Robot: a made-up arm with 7 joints.
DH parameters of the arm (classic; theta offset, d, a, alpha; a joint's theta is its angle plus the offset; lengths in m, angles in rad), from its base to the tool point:
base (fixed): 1.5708 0.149 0 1.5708
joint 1: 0 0.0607 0.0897 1.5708
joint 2: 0.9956 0 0.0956 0
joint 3: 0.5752 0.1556 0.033 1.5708
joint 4: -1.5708 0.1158 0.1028 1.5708
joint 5: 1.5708 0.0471 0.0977 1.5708
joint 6: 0 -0.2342 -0.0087 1.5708
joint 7: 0 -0.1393 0.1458 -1.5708
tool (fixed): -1.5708 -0.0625 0 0
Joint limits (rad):
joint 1: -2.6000..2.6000
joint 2: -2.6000..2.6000
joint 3: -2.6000..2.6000
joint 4: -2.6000..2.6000
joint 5: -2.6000..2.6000
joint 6: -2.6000..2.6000
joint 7: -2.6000..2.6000
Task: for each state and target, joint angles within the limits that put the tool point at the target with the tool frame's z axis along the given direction. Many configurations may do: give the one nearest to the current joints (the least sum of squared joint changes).
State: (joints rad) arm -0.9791 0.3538 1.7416 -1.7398 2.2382 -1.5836 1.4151
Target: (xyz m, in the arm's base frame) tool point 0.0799 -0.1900 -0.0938 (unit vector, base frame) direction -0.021 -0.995 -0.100
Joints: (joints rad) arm -1.3809 0.4728 2.1440 -1.9662 2.6000 -1.3364 1.8175
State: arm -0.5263 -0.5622 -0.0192 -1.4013 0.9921 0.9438 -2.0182
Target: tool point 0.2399 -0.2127 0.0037 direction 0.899 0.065 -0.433
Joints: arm -0.8449 -0.3656 0.0067 -1.8597 1.1054 0.5731 -1.9414
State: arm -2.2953 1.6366 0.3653 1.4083 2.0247 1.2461 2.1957
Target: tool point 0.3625 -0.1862 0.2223 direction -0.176 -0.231 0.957
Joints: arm -1.9349 0.6188 -0.0803 1.7863 1.8239 1.2367 2.6000
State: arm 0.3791 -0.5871 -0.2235 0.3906 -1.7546 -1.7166 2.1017
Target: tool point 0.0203 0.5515 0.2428 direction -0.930 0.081 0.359
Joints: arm 0.0508 -0.6250 -0.0894 0.9834 -0.9556 -1.7565 2.4212
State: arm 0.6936 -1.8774 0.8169 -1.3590 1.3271 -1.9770 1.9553
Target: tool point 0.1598 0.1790 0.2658 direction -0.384 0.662 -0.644
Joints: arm 1.0923 -1.3674 0.6743 -0.6148 2.1266 -1.9589 1.2941
